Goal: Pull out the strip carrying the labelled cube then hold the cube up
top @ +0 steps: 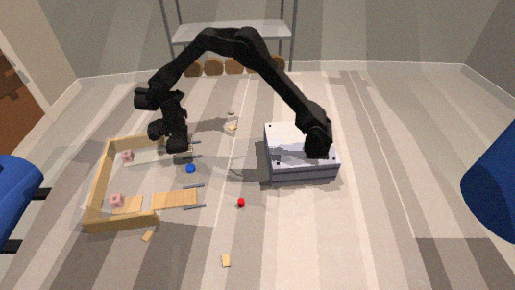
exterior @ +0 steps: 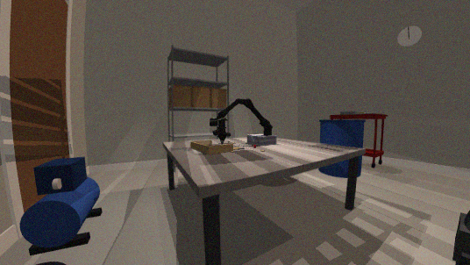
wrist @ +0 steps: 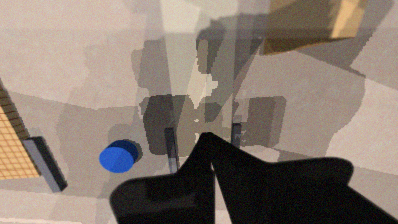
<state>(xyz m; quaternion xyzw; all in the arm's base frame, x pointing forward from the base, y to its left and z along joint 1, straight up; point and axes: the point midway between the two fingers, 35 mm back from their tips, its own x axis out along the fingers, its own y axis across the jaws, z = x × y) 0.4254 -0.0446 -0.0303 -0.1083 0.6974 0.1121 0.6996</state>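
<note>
Right now the blue disc is 40 mm behind my gripper tip, 80 mm to the left of it and 10 mm below it. Also, from my gripper tip: red cylinder 220 mm behind, 190 mm to the left.
</note>
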